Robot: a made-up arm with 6 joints. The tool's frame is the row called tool. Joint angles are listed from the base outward. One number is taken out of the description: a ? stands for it. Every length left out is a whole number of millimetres.
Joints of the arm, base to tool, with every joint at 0 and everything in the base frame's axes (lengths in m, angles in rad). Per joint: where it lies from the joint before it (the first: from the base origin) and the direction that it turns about. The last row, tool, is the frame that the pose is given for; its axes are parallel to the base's.
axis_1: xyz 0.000 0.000 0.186 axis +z
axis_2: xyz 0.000 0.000 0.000 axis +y
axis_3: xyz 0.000 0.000 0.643 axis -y
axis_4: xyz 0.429 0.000 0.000 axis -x
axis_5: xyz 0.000 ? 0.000 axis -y
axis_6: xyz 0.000 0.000 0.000 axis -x
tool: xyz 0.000 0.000 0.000
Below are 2 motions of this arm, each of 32 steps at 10 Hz.
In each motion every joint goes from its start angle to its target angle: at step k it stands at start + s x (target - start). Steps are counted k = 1, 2, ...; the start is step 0. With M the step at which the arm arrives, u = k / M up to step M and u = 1 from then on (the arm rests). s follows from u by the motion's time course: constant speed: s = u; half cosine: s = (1 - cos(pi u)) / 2; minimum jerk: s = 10 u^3 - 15 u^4 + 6 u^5.
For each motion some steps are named. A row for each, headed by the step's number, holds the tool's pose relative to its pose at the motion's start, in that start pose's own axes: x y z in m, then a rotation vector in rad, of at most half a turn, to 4 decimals.
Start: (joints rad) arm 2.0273 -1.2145 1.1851 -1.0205 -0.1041 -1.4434
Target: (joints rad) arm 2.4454 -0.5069 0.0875 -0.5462 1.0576 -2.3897
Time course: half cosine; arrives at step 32
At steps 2, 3, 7, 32:
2: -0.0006 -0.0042 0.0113 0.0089 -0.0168 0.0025
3: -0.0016 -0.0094 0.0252 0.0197 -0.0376 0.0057
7: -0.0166 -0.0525 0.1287 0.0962 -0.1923 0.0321
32: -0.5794 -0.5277 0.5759 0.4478 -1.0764 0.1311

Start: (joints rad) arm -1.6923 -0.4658 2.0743 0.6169 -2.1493 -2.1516
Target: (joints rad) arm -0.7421 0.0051 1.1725 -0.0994 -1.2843 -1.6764
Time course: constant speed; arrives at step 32
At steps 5, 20, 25, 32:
5: 0.1789 0.0487 -0.0515 -0.1915 0.0922 -0.1809
20: 0.6502 -0.1296 -0.2367 -0.5772 0.6161 -0.7445
25: 0.7318 -0.2750 -0.2995 -0.6253 0.8342 -0.9276
32: 0.7533 -0.5089 -0.3716 -0.6247 1.1351 -1.1776

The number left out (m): -0.150
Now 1 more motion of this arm.
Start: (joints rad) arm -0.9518 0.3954 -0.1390 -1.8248 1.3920 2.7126
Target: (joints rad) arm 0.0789 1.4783 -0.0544 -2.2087 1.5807 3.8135
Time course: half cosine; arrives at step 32
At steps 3, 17, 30, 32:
3: -0.0090 0.0149 0.0070 -0.0495 -0.0075 0.0048
17: -0.2337 0.4322 -0.0116 -1.2588 -0.1027 -0.1235
30: -0.2679 0.7570 -0.2650 -2.1308 0.1334 -0.5408
32: -0.2659 0.7629 -0.2717 -2.1465 0.1437 -0.5520

